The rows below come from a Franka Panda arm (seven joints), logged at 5 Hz.
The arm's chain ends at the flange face. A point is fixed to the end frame.
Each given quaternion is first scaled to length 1.
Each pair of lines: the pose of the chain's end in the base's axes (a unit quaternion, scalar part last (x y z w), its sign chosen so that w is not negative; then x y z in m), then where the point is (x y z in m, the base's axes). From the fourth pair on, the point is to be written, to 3 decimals.
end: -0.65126 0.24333 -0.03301 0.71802 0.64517 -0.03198 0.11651
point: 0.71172 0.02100 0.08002
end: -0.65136 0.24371 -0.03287 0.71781 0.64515 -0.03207 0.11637
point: 0.71168 0.02088 0.07981
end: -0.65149 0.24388 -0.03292 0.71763 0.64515 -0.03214 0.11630
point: 0.71168 0.02078 0.07969
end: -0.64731 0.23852 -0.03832 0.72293 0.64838 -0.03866 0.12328
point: 0.716 0.014 0.088
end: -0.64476 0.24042 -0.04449 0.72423 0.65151 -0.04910 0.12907
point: 0.720 0.003 0.095
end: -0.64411 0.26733 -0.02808 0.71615 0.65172 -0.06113 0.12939
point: 0.718 -0.010 0.091
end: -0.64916 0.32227 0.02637 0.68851 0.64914 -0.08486 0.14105
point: 0.708 -0.033 0.092
